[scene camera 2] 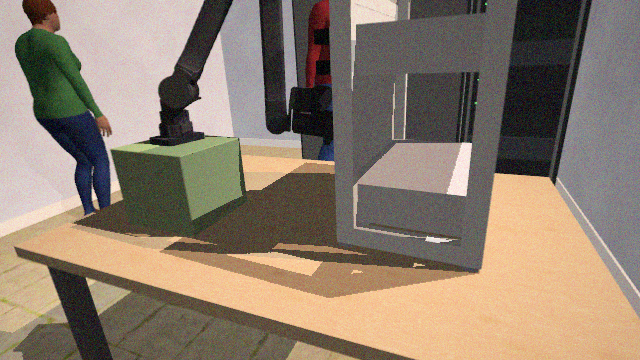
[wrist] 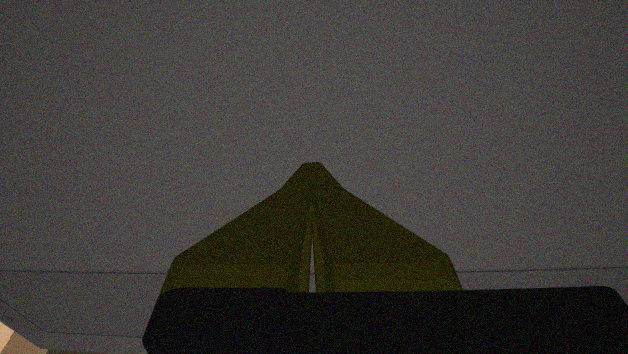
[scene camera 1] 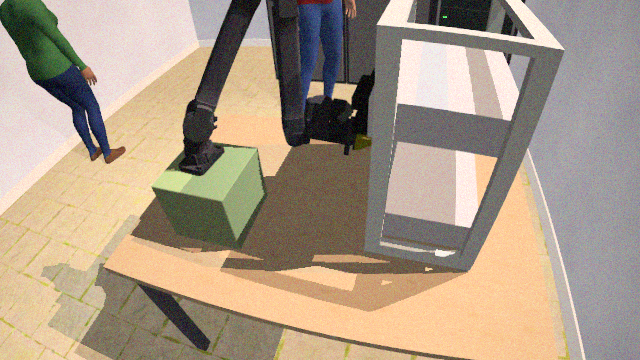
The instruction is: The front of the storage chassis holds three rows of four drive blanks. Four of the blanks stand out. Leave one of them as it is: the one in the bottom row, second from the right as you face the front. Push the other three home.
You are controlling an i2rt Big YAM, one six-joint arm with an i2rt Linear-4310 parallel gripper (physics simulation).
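Pixels of known places: gripper, between the fingertips: [scene camera 2: 366,132] [wrist: 311,177]; arm's base, origin of its link: [scene camera 2: 178,140] [scene camera 1: 202,160].
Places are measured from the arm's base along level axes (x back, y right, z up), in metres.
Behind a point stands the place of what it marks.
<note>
The storage chassis [scene camera 1: 382,125] @(x -0.498, y 0.020, z 0.212 m) [scene camera 2: 345,125] @(x -0.506, y 0.020, z 0.068 m) is a tall grey open frame with shelf-like boxes inside. Its front faces the arm and is turned away from both scene cameras, so the rows of drive blanks do not show there. In the wrist view a plain dark grey surface [wrist: 150,100] @(x -0.466, y -0.264, z 0.038 m) fills most of the picture, with a thin seam low down; I cannot tell which blank or panel it is. My gripper [scene camera 1: 363,141] [wrist: 311,177] @(x -0.464, y -0.214, z 0.004 m) is shut and empty, its yellow fingers together. It points at the chassis front, low down, partly hidden by the corner post. I cannot tell whether the tips touch.
The arm stands on a green block [scene camera 1: 205,175] @(x -0.049, y 0.054, z 0.001 m) [scene camera 2: 150,185] @(x -0.035, y 0.132, z -0.079 m) on the wooden table [scene camera 1: 500,310] @(x -0.861, y 0.103, z -0.200 m) [scene camera 2: 525,300] @(x -0.842, y 0.060, z -0.201 m), left of the chassis. A person in green [scene camera 1: 35,45] [scene camera 2: 55,75] stands at the left, and one in red [scene camera 2: 317,55] stands behind the arm. Dark cabinets stand behind.
</note>
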